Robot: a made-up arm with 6 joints. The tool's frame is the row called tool.
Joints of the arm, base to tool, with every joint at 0 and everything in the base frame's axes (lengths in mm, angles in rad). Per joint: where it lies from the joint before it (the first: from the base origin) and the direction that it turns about. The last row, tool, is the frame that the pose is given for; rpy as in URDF.
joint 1: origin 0 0 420.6 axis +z
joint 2: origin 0 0 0 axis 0 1 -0.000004
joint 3: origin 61.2 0 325.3 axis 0 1 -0.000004
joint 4: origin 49.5 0 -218.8 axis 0 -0.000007 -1
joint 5: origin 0 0 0 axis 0 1 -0.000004
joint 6: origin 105.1 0 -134.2 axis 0 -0.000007 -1
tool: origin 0 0 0 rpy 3.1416 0 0
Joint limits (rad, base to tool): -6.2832..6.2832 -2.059..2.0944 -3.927..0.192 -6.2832..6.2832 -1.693..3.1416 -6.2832..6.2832
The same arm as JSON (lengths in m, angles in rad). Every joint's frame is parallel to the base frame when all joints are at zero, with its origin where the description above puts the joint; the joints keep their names.
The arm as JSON. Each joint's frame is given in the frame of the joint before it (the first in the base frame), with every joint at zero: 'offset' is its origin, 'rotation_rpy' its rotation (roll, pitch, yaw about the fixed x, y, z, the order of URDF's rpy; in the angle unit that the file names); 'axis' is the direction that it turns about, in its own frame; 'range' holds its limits. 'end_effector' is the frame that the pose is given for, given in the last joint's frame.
{"length_unit": "m", "angle_unit": "rad", "chain": [
  {"id": "joint 1", "offset": [0.0, 0.0, 0.4206], "rotation_rpy": [0.0, 0.0, 0.0], "axis": [0.0, 0.0, 1.0], "range": [-6.2832, 6.2832]},
  {"id": "joint 2", "offset": [0.0, 0.0, 0.0], "rotation_rpy": [0.0, 0.0, 0.0], "axis": [0.0, 1.0, 0.0], "range": [-2.059, 2.0944]},
  {"id": "joint 3", "offset": [0.0612, 0.0, 0.3253], "rotation_rpy": [0.0, 0.0, 0.0], "axis": [0.0, 1.0, 0.0], "range": [-3.927, 0.192]},
  {"id": "joint 4", "offset": [0.0495, 0.0, -0.2188], "rotation_rpy": [0.0, 0.0, 0.0], "axis": [0.0, 0.0, -1.0], "range": [-6.2832, 6.2832]},
  {"id": "joint 5", "offset": [0.0, 0.0, 0.0], "rotation_rpy": [0.0, 0.0, 0.0], "axis": [0.0, 1.0, 0.0], "range": [-1.693, 3.1416]},
  {"id": "joint 6", "offset": [0.1051, 0.0, -0.1342], "rotation_rpy": [0.0, 0.0, 0.0], "axis": [0.0, 0.0, -1.0], "range": [-6.2832, 6.2832]}
], "end_effector": {"offset": [0.0, 0.0, 0.0], "rotation_rpy": [-3.1416, 0.0, 0.0]}}

